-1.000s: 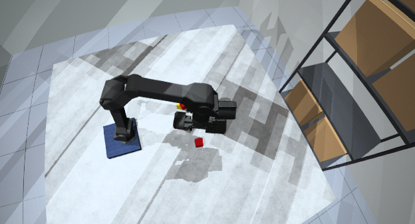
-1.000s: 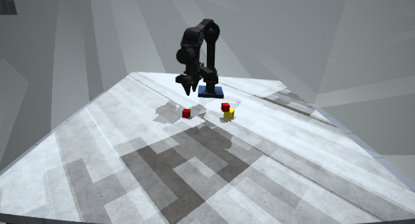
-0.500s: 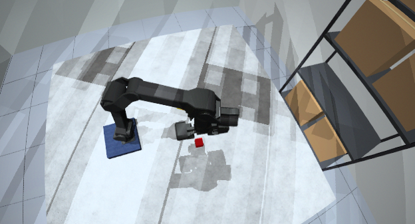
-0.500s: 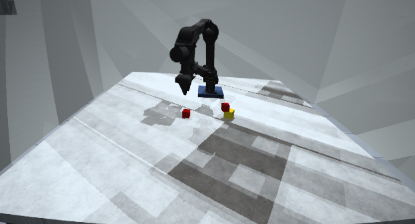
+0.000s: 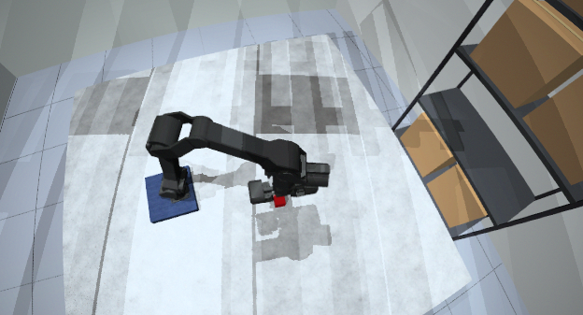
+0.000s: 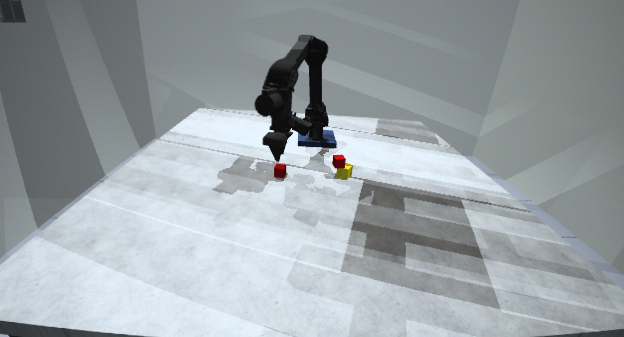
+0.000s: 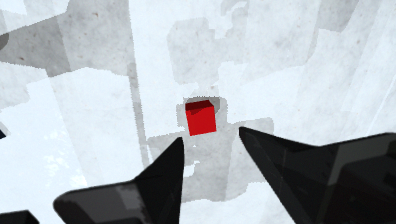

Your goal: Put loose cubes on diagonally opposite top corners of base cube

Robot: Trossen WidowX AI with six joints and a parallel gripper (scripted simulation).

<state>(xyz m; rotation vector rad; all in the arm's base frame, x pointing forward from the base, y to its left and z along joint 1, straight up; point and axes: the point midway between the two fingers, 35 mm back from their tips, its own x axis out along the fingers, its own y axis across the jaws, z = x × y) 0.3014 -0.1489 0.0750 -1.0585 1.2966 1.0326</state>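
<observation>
Now: gripper tip 10 mm past the yellow base cube, 210 mm to the right of it and 40 mm above it.
</observation>
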